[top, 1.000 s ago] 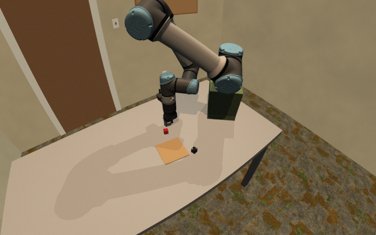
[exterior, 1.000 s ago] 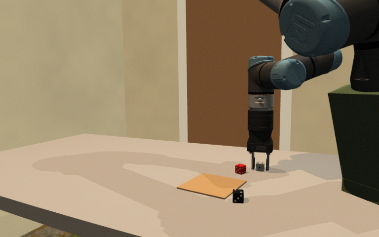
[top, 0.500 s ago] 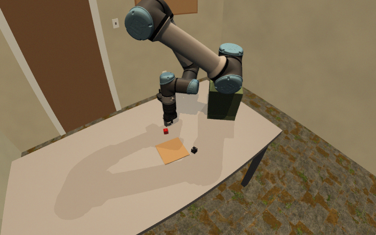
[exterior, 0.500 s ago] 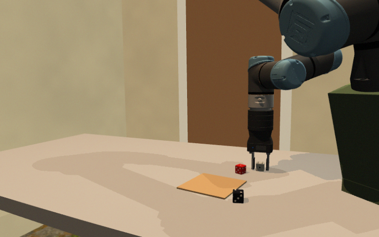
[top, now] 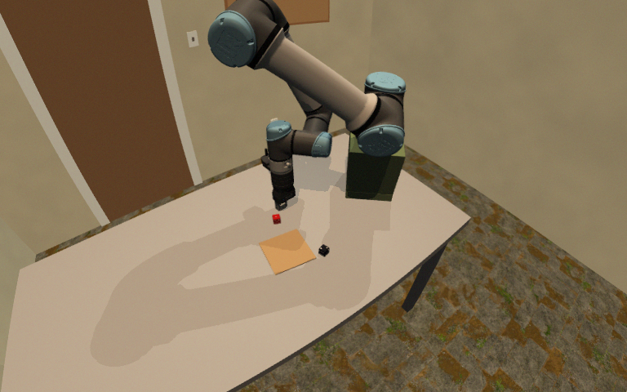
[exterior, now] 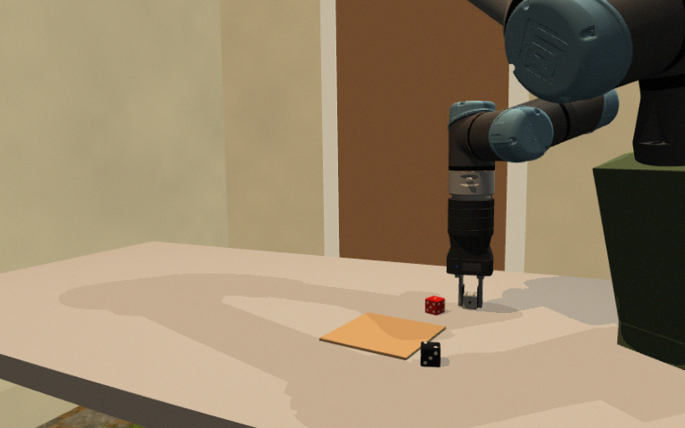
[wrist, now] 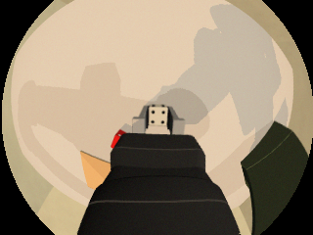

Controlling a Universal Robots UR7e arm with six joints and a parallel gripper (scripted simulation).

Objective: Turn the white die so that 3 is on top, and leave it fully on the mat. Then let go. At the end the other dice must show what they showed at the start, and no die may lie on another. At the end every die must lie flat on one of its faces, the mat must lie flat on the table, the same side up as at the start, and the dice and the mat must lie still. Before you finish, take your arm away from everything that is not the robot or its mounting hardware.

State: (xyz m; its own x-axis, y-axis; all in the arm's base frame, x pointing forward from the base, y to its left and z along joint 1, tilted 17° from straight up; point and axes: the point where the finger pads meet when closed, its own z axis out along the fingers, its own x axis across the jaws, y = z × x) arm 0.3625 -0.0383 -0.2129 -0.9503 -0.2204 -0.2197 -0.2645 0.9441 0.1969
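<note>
Now: hand 1 cm above the white die. From my hand the other things lie so: orange mat: 6 cm ahead, 20 cm to the left, 2 cm below; then black die: 4 cm behind, 25 cm to the left, 1 cm below; then red die: 4 cm ahead, 6 cm to the left, 1 cm below.
</note>
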